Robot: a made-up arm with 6 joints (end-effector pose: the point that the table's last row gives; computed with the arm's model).
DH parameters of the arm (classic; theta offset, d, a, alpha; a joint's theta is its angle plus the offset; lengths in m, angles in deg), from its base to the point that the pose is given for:
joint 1: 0 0.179 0 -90
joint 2: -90 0 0.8 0
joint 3: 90 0.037 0 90
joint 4: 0 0.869 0 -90
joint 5: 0 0 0 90
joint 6: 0 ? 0 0
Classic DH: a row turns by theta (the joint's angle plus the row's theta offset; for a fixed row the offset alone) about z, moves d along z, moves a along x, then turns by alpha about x.
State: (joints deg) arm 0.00 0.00 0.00 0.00 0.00 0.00
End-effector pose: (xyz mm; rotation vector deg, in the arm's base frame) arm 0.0 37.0 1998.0 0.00 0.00 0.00
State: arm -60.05 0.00 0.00 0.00 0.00 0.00
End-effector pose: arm 32.1 18.5 1998.0 0.00 0.00 -60.05
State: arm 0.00 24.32 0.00 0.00 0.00 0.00
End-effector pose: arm 749.1 37.0 1836.6 0.00 24.32 0.00
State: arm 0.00 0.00 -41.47 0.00 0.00 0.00
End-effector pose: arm -674.8 37.0 1742.5 0.00 -41.47 0.00
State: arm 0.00 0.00 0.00 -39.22 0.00 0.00
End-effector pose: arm 0.0 37.0 1998.0 0.00 0.00 -39.22
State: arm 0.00 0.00 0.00 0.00 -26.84 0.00
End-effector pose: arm -67.7 37.0 1981.8 0.00 -26.84 0.00
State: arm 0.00 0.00 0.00 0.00 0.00 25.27
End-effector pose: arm 0.0 37.0 1998.0 0.00 0.00 25.27
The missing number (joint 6, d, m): 0.15
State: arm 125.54 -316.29 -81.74 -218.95 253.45 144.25
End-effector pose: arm -33.2 138.3 1477.0 -62.10 52.58 62.90
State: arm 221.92 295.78 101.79 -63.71 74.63 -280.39
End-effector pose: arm 24.0 146.1 1208.2 99.85 -62.95 -108.81
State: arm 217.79 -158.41 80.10 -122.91 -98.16 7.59
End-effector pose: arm 974.8 551.3 -314.1 61.69 -2.68 42.81
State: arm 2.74 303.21 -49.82 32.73 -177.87 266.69
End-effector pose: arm -1357.2 -30.9 407.1 -80.31 39.81 -102.88
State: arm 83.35 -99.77 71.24 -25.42 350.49 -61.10
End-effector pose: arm -197.1 -1279.6 926.0 36.61 -7.28 -4.08
